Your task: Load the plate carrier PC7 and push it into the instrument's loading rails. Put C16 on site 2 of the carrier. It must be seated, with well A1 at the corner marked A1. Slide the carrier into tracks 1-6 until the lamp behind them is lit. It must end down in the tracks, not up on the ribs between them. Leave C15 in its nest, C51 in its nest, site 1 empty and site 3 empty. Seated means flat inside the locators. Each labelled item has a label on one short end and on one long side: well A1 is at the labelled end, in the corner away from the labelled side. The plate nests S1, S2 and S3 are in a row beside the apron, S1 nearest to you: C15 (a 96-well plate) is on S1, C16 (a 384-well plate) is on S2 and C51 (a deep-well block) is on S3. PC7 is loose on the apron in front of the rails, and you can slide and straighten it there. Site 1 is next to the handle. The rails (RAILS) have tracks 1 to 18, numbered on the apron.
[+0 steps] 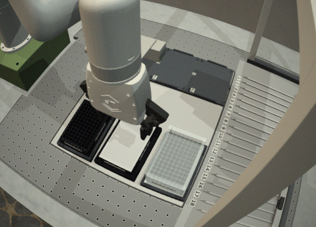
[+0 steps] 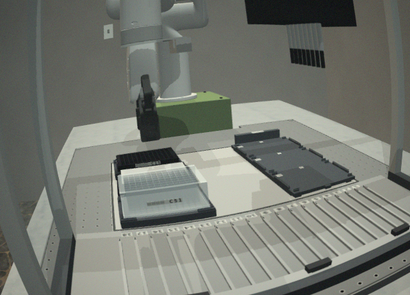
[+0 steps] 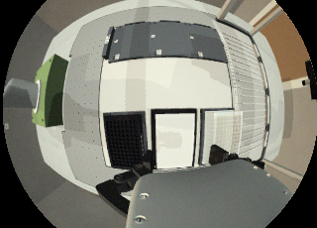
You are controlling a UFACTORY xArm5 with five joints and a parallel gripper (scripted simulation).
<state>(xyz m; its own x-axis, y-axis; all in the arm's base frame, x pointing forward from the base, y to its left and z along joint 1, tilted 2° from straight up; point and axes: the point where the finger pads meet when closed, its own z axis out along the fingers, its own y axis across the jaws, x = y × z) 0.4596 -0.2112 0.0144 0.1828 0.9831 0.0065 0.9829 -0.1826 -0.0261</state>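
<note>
Now: the nest S2 10 cm below my hand. Also, from my hand: carrier PC7: 25 cm to the left, 9 cm below, 5 cm ahead; frame post: 19 cm to the right, 17 cm ahead, 14 cm above; black plate C15: 11 cm behind, 9 cm below, 1 cm to the left.
</note>
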